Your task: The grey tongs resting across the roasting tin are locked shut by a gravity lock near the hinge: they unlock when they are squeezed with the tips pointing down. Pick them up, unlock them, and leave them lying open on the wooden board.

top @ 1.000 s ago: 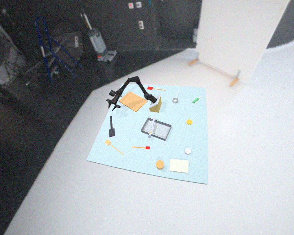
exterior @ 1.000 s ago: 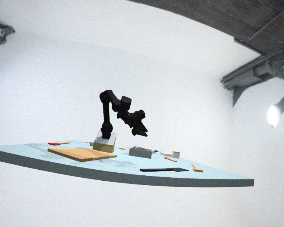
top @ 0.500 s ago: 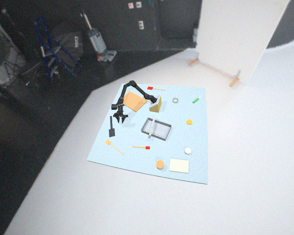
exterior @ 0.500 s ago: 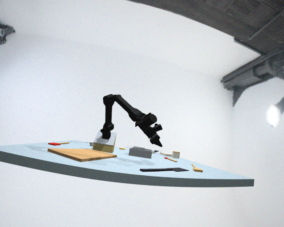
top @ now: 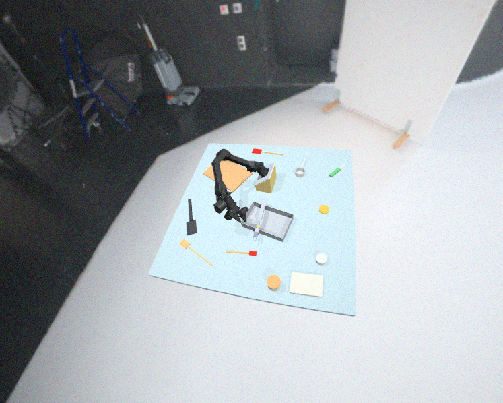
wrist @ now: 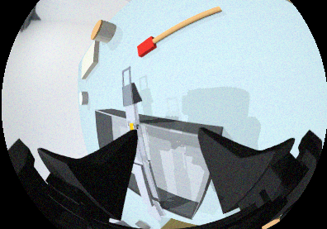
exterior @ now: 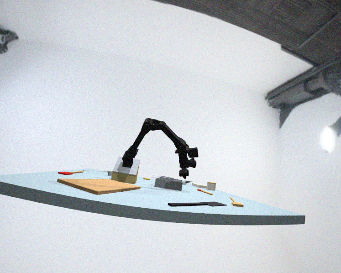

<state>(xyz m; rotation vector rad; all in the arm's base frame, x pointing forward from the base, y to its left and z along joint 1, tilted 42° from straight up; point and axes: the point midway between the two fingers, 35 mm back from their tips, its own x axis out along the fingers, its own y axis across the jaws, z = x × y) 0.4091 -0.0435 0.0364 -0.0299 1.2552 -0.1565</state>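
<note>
The yellow lock piece is 10 mm behind my gripper tip, 90 mm to the left of it and 40 mm below it. From my gripper tip the other things lie so: roasting tin 90 mm behind, 130 mm to the left, 70 mm below; black spatula 440 mm to the right, 100 mm below; cream pad 270 mm ahead, 460 mm to the left, 90 mm below.
</note>
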